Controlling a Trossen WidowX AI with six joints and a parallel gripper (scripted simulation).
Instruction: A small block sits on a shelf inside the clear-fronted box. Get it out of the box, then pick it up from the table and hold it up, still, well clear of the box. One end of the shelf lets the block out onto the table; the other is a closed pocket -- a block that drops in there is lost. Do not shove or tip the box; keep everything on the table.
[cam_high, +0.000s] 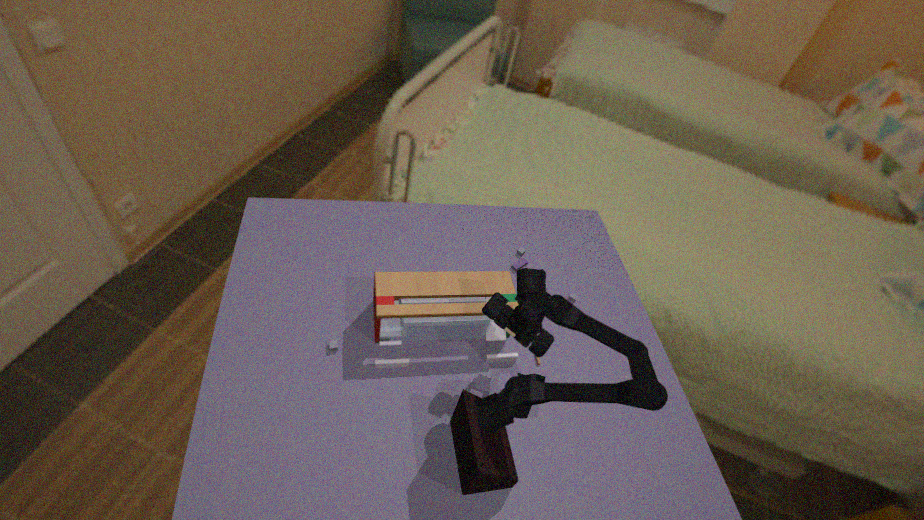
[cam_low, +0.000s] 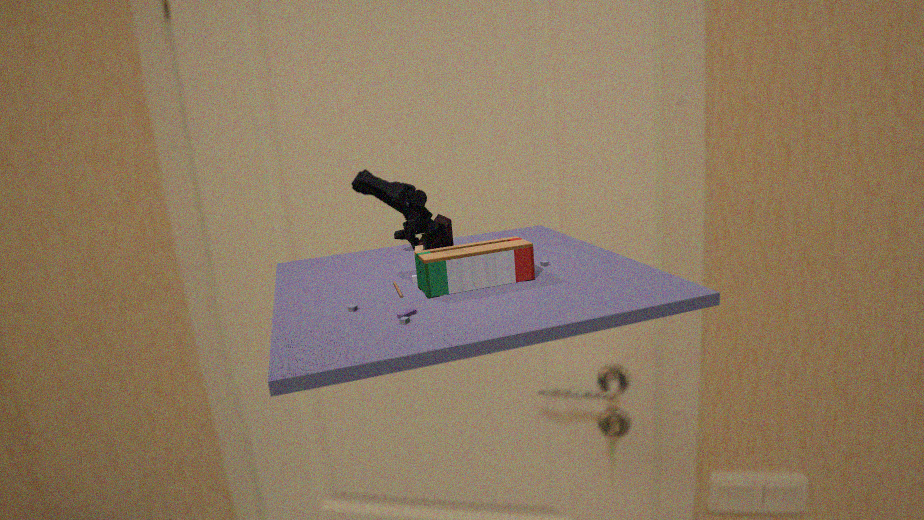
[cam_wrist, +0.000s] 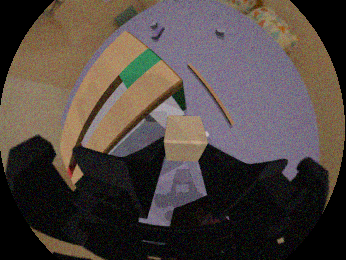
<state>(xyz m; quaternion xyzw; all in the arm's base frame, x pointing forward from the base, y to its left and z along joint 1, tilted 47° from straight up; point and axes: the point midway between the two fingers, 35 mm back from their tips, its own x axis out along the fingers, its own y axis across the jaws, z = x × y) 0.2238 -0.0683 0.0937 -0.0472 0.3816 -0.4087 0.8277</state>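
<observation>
Right now my gripper tip is 10 mm to the left of the tan block and 10 mm below it. From my gripper tip the other things lie so: box (80 mm ahead, 160 mm to the left, 40 mm below); thin tan stick (40 mm ahead, 110 mm to the right, 100 mm below).
</observation>
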